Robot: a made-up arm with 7 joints.
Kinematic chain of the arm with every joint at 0, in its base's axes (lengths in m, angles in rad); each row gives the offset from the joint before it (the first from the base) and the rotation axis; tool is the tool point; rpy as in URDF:
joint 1: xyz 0 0 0.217 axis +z
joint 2: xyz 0 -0.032 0.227 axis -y
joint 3: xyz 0 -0.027 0.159 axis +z
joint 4: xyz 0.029 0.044 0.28 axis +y
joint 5: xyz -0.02 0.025 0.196 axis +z
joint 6: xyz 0 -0.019 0.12 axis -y
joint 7: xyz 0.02 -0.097 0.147 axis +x
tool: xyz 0 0 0 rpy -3.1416 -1.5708 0
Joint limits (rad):
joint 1: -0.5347..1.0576
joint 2: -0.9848..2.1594
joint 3: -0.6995..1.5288
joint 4: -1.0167..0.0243
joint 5: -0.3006..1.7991
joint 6: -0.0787..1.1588
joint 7: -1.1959..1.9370
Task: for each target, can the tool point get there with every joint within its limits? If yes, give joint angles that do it. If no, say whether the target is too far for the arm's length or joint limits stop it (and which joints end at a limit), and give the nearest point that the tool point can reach.
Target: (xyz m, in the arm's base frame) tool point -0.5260 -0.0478 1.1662
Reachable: yes | joints -0.2008 0.6029 0.8245 -0.2192 0.5648 0.5053 0.0735
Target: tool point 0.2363 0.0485 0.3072
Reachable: no: joint limits stop it (at a limit: joint 2, joint 3, joint 4, joint 6) | nearest point 0.6134 0.1259 0.7119 | short by 0.559 m
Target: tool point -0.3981 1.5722 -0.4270
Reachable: no: too far | nearest point -0.4096 0.5202 -0.0263 | short by 1.126 m
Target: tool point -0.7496 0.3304 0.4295
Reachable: yes | joints -0.3782 1.2534 -0.5156 -0.5890 0.1384 0.6003 0.2455
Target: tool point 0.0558 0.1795 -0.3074
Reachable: no: joint limits stop it (at a limit: joint 1, joint 2, joint 4, joint 5) | nearest point -0.1463 0.1957 -0.1629 | short by 0.249 m
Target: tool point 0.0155 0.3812 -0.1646
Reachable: no: joint limits stop it (at a limit: joint 1, joint 2, joint 3, joint 4, joint 5) | nearest point -0.1223 0.3012 -0.1123 | short by 0.168 m
